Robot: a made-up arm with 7 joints.
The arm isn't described. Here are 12 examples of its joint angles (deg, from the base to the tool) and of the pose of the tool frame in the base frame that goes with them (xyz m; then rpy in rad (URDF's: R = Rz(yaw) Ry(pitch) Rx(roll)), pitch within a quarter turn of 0, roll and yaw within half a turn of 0).
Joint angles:
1: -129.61 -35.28 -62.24 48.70 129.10 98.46 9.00
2: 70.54 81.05 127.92 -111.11 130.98 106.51 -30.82
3: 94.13 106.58 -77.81 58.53 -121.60 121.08 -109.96
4: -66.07 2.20 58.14 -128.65 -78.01 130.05 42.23
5: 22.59 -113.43 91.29 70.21 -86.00 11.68 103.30
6: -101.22 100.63 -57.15 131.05 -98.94 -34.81 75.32
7: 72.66 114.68 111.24 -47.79 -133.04 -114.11 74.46
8: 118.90 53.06 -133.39 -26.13 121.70 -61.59 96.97
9: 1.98 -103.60 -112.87 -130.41 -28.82 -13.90 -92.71
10: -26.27 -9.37 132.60 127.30 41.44 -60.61 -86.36
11: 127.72 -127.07 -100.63 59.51 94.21 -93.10 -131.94
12: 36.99 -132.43 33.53 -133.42 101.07 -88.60 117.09
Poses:
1: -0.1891 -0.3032 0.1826 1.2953 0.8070 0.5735
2: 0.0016 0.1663 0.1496 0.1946 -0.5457 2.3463
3: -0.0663 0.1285 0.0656 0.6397 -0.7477 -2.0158
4: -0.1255 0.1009 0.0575 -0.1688 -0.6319 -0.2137
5: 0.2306 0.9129 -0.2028 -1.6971 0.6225 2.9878
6: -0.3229 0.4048 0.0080 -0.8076 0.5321 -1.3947
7: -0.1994 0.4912 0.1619 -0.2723 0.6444 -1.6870
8: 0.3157 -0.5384 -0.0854 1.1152 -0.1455 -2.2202
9: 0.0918 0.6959 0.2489 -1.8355 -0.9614 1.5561
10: -0.3486 0.0661 -0.0724 1.5486 -1.2987 -2.2635
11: 0.3725 0.3236 -0.2913 -0.6463 0.1939 1.9807
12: 0.1765 0.0004 -0.0097 1.4181 -0.3139 -2.3593
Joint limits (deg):
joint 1: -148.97..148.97
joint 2: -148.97..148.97
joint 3: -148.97..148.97
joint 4: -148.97..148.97
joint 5: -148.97..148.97
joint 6: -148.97..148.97
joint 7: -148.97..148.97
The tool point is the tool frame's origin. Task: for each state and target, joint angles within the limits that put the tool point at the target. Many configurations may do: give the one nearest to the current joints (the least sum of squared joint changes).
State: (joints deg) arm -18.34 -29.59 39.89 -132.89 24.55 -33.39 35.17
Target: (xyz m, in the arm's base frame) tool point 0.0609 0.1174 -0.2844
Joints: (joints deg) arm 30.18 -17.98 41.79 -148.97 39.16 -45.77 48.64
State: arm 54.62 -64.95 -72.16 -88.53 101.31 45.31 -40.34
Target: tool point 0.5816 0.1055 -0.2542
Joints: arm 74.70 -47.64 -78.77 -78.35 104.70 38.44 -42.46
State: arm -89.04 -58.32 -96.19 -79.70 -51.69 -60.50 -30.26
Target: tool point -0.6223 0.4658 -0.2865
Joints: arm -70.49 -64.74 -104.11 -84.24 -53.20 -60.06 -33.19
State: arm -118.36 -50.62 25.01 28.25 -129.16 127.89 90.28
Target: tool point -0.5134 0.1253 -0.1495
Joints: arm -85.47 -72.27 15.53 69.29 -123.16 119.69 68.88
